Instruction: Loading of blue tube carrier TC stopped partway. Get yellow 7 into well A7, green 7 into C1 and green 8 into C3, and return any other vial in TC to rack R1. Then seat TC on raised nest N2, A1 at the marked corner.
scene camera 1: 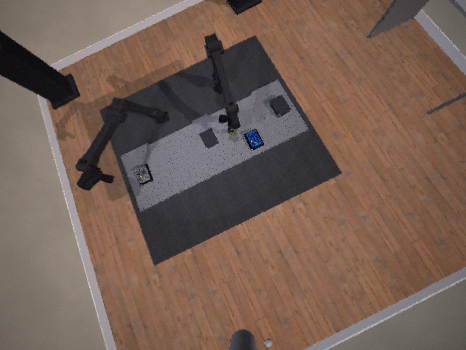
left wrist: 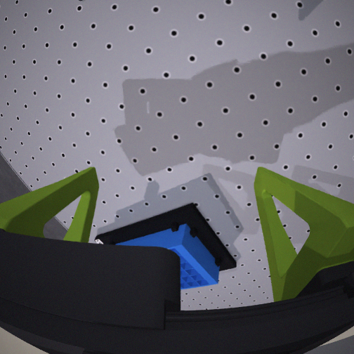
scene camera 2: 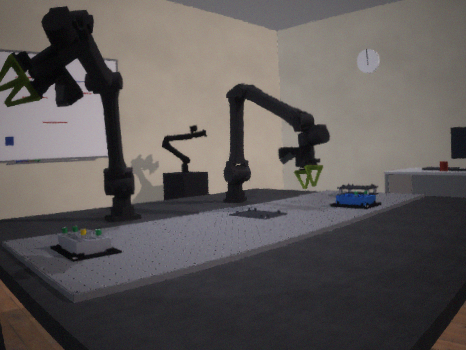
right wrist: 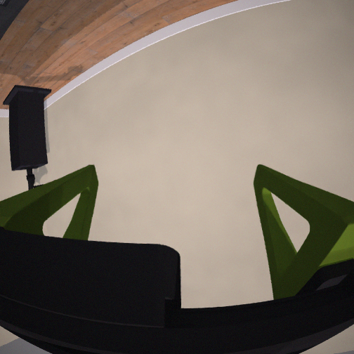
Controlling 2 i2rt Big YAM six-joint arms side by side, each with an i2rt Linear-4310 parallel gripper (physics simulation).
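Pixels of known places: left gripper, fingertip midpoint: (scene camera 1: 233,130) (scene camera 2: 309,187); left arm's base, link origin: (scene camera 1: 220,87) (scene camera 2: 235,201); right arm's base, link origin: (scene camera 1: 162,118) (scene camera 2: 122,219).
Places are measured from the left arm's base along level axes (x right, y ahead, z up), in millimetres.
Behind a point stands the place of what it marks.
The blue tube carrier (scene camera 1: 254,139) @[x 274, y 559, z 43 mm] (scene camera 2: 355,201) @[x 318, y 550, z 36 mm] (left wrist: 200,257) sits on a black base; green caps show in it in scene camera 2. In the left wrist view my gripper body hides part of it. My left gripper (scene camera 1: 233,133) @[x 320, y 377, z 89 mm] (scene camera 2: 309,186) @[x 320, y 377, z 89 mm] (left wrist: 176,175) is open and empty, above the board beside the carrier. My right gripper (scene camera 2: 4,96) @[x 1223, y -157, z 364 mm] (right wrist: 175,173) is open and empty, raised high at the far left, away from the board. A white rack (scene camera 1: 143,173) @[x 1050, y -66, z 42 mm] (scene camera 2: 84,244) @[x 1113, y -27, z 42 mm] holds green-capped vials and a yellow-capped vial (scene camera 2: 83,232) @[x 1081, y -52, z 62 mm]. The raised dark nest (scene camera 1: 280,105) @[x -102, y 577, z 52 mm] (scene camera 2: 357,187) @[x -61, y 569, z 52 mm] stands beyond the carrier. Labels are unreadable.
A low dark nest plate (scene camera 1: 209,138) @[x 473, y 220, z 17 mm] (scene camera 2: 258,214) @[x 495, y 220, z 17 mm] lies between the rack and the carrier on the perforated grey board (scene camera 1: 175,172) @[x 887, y 151, z 13 mm] (scene camera 2: 165,255) @[x 1045, y 137, z 13 mm]. The board lies on a dark table top (scene camera 1: 240,185) @[x 661, y 679, z 0 mm] (scene camera 2: 280,295) @[x 1206, y 412, z 0 mm]. My left arm reaches over the board.
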